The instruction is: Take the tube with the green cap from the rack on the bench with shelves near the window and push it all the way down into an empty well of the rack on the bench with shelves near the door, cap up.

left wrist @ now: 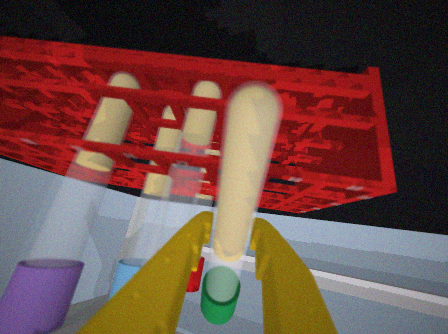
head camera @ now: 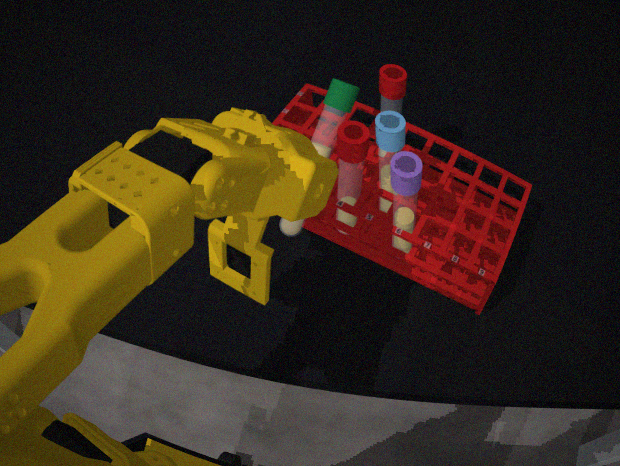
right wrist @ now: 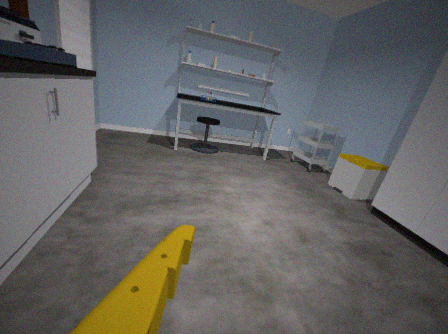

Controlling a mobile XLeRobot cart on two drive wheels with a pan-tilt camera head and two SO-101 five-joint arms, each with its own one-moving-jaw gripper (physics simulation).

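Frame: origin at the left arm's base, x ahead, y up, z right, level; metres.
Seen in the pictures: left end effector, tool point: (left wrist: 212,223) (head camera: 324,168); right end effector, tool point: (right wrist: 192,240).
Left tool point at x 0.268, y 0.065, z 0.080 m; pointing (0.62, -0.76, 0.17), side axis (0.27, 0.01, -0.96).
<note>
A point is followed by its place in that frame.
The tube with the green cap (head camera: 341,95) @(x 0.300, y 0.105, z 0.085 m) (left wrist: 220,299) @(x 0.293, y 0.096, z 0.079 m) is tilted, cap up. My left gripper (left wrist: 232,221) @(x 0.268, y 0.065, z 0.080 m) is shut on it below the cap; the fingertips are hidden in the head camera. Its rounded lower end shows in front of the red rack (head camera: 370,246) @(x 0.257, y -0.005, z 0.114 m) (left wrist: 384,135) @(x 0.274, y 0.022, z 0.019 m), near the rack's left end in the head camera, outside the wells. The rack holds tubes with a purple cap (head camera: 405,174) @(x 0.247, y 0.106, z 0.134 m) (left wrist: 40,295) @(x 0.249, y 0.094, z 0.127 m), a light blue cap (head camera: 389,132) @(x 0.275, y 0.106, z 0.120 m) (left wrist: 127,277) @(x 0.275, y 0.092, z 0.117 m) and two red caps (head camera: 352,142) @(x 0.262, y 0.106, z 0.100 m) (head camera: 392,82) @(x 0.321, y 0.106, z 0.115 m). My right gripper (right wrist: 186,237) shows one notched jaw, fully open, over the floor.
The red rack stands on a black bench top (head camera: 150,55) @(x 0.439, y -0.013, z -0.167 m). In the right wrist view, a far bench (right wrist: 235,105) @(x -3.119, y -0.013, z -0.379 m) with shelves holds a small blue rack (right wrist: 209,99) @(x -3.017, y 0.012, z 0.014 m). A stool (right wrist: 208,121) @(x -3.132, y -0.301, z -0.029 m), a cart (right wrist: 316,143) @(x -2.810, y -0.324, z -1.637 m), a yellow-lidded bin (right wrist: 356,179) @(x -2.024, y -0.527, z -1.748 m) and white cabinets (right wrist: 45,150) @(x -1.251, y -0.265, z 0.960 m) stand around the floor.
</note>
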